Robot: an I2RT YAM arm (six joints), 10 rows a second.
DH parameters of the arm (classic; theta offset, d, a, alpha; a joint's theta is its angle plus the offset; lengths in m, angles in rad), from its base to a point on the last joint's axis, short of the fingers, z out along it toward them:
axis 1: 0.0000 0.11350 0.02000 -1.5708
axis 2: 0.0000 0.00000 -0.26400 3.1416
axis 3: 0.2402 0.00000 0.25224 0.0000
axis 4: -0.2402 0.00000 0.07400 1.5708
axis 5: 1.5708 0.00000 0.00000 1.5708
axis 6: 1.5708 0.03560 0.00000 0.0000
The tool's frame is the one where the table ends.
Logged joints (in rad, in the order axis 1, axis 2, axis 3, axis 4, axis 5, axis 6), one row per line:
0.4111, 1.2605, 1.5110, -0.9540, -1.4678, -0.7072
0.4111, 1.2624, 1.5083, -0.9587, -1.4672, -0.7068
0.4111, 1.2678, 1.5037, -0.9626, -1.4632, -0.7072
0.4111, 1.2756, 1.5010, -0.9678, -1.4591, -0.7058
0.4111, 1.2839, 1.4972, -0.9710, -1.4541, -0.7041
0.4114, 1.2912, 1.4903, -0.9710, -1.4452, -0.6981
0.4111, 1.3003, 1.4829, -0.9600, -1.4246, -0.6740
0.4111, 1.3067, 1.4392, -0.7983, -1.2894, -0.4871
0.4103, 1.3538, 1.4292, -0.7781, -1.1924, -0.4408
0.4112, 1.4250, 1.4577, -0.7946, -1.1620, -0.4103
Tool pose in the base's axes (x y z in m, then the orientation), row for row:
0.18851, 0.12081, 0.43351, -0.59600, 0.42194, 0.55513, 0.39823
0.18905, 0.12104, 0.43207, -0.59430, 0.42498, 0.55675, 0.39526
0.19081, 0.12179, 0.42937, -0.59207, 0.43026, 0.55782, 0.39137
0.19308, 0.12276, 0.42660, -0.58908, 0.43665, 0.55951, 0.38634
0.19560, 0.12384, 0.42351, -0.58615, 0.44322, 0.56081, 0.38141
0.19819, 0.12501, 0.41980, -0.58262, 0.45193, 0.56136, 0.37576
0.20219, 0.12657, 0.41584, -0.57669, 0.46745, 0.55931, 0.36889
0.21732, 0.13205, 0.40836, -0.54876, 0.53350, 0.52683, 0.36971
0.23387, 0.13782, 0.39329, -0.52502, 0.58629, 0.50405, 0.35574
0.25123, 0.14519, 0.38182, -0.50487, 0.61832, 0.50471, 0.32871
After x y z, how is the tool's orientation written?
As a quaternion, x y z w.
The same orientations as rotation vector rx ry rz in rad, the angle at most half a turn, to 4 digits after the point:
-1.5090, 1.0683, 1.4055
-1.5068, 1.0775, 1.4116
-1.5038, 1.0928, 1.4168
-1.4998, 1.1117, 1.4245
-1.4958, 1.1310, 1.4311
-1.4907, 1.1563, 1.4363
-1.4804, 1.2000, 1.4358
-1.4081, 1.3690, 1.3519
-1.3562, 1.5145, 1.3020
-1.3213, 1.6182, 1.3209

